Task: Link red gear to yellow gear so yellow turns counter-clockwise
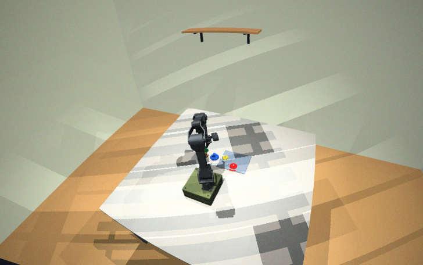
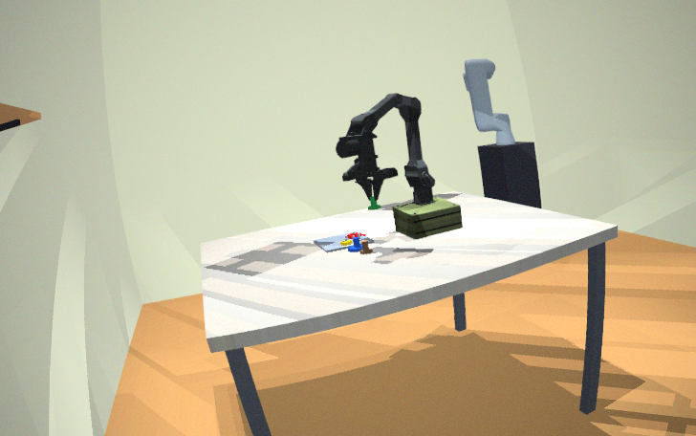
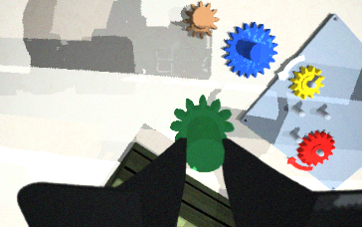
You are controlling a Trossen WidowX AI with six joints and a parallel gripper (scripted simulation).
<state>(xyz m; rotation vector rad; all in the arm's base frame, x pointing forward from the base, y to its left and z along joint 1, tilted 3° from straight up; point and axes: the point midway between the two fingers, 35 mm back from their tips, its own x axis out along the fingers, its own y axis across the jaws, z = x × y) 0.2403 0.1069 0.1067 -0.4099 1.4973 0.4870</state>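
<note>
The red gear is 19 cm to the right of my gripper tip, 14 cm below it and 2 cm ahead of it. Also, from my gripper tip: green gear (1 cm below); then brown gear (14 cm below, 7 cm ahead, 4 cm to the left); then blue gear (14 cm below, 7 cm ahead, 3 cm to the right).
</note>
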